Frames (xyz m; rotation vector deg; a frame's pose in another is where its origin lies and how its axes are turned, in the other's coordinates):
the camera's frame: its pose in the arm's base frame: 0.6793 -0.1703 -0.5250 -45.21 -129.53 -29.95
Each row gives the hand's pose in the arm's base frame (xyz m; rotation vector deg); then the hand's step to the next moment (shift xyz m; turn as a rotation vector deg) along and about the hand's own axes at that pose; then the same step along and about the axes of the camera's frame.
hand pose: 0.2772 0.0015 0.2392 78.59 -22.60 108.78
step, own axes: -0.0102 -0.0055 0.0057 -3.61 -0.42 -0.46
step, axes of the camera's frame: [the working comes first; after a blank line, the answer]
step, axes of the arm's base frame: 0.0093 -0.0039 -0.0081 0.52 -0.83 -3.53

-0.0127 0.0022 -0.0009 -3.13 -0.78 1.73
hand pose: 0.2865 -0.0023 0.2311 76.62 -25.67 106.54
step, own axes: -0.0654 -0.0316 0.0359 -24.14 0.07 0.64
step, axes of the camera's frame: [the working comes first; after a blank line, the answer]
step, axes of the arm's base frame: 0.0557 -0.0298 -0.0508 3.63 -9.89 -21.73

-0.0803 0.0077 -0.0074 -21.40 -7.98 7.84
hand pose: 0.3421 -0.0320 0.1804 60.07 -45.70 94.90
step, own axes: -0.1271 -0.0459 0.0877 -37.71 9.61 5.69
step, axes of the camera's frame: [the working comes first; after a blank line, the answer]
step, axes of the arm's base frame: 0.0857 -0.1115 -0.0786 -2.13 -22.41 -32.25

-0.1495 -0.0366 -0.0474 -30.36 -22.52 10.85
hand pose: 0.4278 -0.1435 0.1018 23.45 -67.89 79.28
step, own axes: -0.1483 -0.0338 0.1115 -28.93 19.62 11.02
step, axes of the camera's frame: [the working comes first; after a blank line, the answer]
step, axes of the arm's base frame: 0.0199 -0.1773 -0.0611 -15.16 -19.83 -26.84

-0.1242 -0.1261 -0.0652 -17.87 -28.47 14.61
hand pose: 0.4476 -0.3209 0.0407 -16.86 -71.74 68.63
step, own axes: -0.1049 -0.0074 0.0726 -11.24 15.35 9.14
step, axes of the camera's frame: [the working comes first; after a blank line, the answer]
step, axes of the arm's base frame: -0.0407 -0.1180 -0.0273 -14.03 -6.49 -14.37

-0.0414 -0.1177 -0.0275 -4.49 -16.12 12.87
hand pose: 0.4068 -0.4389 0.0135 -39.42 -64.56 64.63
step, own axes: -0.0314 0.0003 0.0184 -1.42 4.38 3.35
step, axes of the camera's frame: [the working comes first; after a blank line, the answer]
step, axes of the arm's base frame: -0.0180 -0.0313 -0.0049 -4.67 -0.24 -3.25

-0.0052 -0.0356 -0.0055 0.34 -3.74 4.28
